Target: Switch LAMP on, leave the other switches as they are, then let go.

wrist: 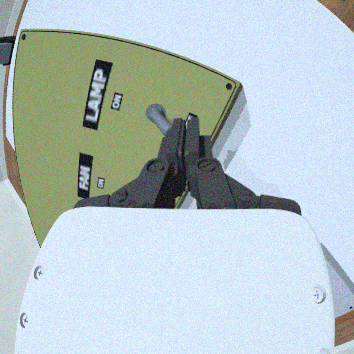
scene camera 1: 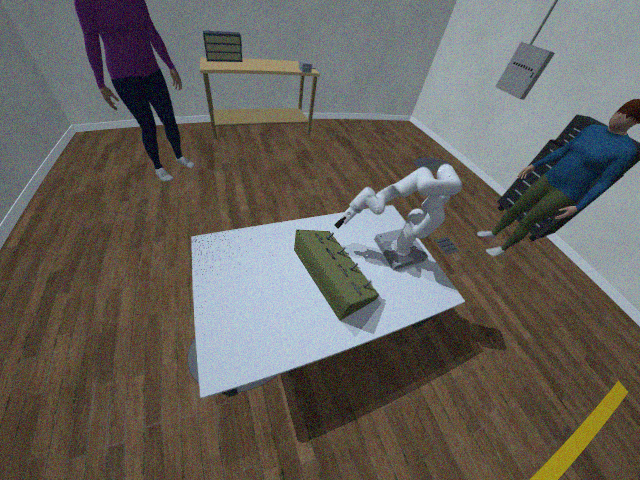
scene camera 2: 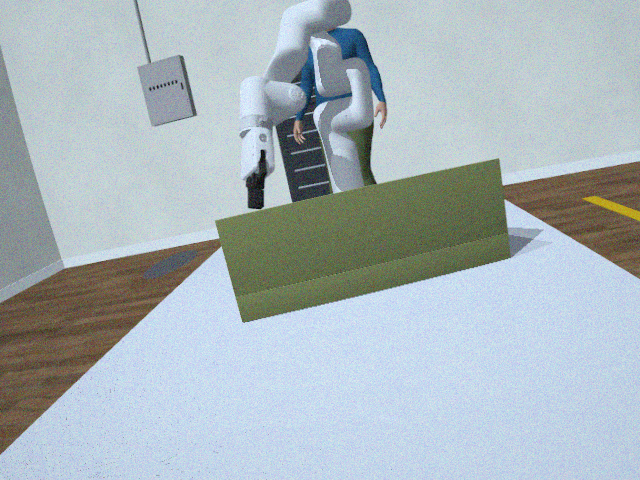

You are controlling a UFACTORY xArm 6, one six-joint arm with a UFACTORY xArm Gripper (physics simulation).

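Frame: origin at the arm's base, x back, y up, z left, level; metres.
Where they show: gripper, fingertip midpoint: (wrist: 187, 135) (scene camera 1: 336, 226) (scene camera 2: 255, 208); arm's base, origin of the base link: (scene camera 1: 400, 248).
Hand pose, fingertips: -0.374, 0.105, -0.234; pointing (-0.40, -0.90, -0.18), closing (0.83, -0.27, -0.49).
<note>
Each offset is from my fingertips to the top centre of the thing, as dx, dy, dz. "spot": to the spot under its first point. Level surfaces: height alone.
The green switch box (scene camera 1: 316, 271) (scene camera 2: 361, 232) (wrist: 50, 110) lies on the white table {dy -0.158} (scene camera 1: 242, 310) (scene camera 2: 361, 392). In the wrist view, the LAMP label {-0.122, -0.026, +0.023} (wrist: 97, 95) and its ON mark {spot: -0.099, -0.043, +0.022} (wrist: 116, 101) show on its face. The grey LAMP lever {-0.040, -0.027, +0.018} (wrist: 158, 114) leans away from ON, toward the OFF side; its far end is hidden behind the fingers, which also cover most of the OFF mark. My gripper (scene camera 1: 338, 224) (scene camera 2: 255, 204) (wrist: 187, 135) is shut and empty, at the OFF side of this lever. Whether they touch is unclear.
The FAN label {-0.115, -0.026, +0.143} (wrist: 85, 175) is beside LAMP; its lever is hidden by the gripper in the wrist view. Other levers {-0.026, -0.027, +0.258} (scene camera 1: 355, 267) stand along the box. A person in blue (scene camera 1: 586, 160) (scene camera 2: 348, 46) stands beyond the arm; another in purple (scene camera 1: 124, 46) is at the back left.
</note>
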